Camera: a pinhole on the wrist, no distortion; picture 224 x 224 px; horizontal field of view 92.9 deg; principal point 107.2 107.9 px. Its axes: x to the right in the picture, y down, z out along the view. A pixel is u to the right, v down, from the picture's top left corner.
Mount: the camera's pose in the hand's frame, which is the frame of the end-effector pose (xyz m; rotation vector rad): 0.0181 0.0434 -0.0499 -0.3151 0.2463 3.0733
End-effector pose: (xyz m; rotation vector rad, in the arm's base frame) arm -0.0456 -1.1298 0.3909 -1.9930 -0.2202 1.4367
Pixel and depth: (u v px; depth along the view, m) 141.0 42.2 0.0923
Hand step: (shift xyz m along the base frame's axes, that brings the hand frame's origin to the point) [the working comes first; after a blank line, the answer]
In the camera's frame: 0.0293 -0.0570 0.0923

-0.0589 -0.0908 -0.0532
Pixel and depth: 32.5 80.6 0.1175
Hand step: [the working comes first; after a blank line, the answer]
In the camera's frame: -0.0824 -0.0301 0.1175

-0.0596 0.0003 -0.1276
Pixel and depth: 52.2 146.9 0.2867
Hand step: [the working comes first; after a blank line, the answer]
In the camera's frame: -0.1481 0.1050 0.2867

-0.2023 0.1756 -0.1161
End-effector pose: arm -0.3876 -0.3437 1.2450 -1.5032 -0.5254 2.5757
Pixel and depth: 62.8 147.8 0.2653
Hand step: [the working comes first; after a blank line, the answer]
In the camera's frame: -0.1106 0.0994 0.2653

-0.2458 -0.0263 0.0589
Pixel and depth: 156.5 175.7 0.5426
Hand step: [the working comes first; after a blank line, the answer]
In the camera's frame: 0.2512 0.3455 0.5426

-0.2469 -0.0189 0.5770
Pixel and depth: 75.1 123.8 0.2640
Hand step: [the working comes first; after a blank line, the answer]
In the camera's frame: -0.0796 0.0394 0.2640

-0.2135 -0.0853 0.0523
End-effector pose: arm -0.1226 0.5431 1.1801 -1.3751 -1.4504 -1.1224
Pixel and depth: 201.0 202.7 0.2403
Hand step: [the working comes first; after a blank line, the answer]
In the camera's frame: 0.2117 0.2140 0.2403

-0.1052 0.0998 -0.2928
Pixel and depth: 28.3 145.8 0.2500
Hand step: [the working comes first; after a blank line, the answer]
In the camera's frame: -0.1853 0.0890 0.2500

-0.0147 0.2728 0.0749
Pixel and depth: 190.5 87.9 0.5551
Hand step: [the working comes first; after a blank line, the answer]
In the camera's frame: 0.4343 -0.1043 0.5551

0.2838 0.2353 -0.5761
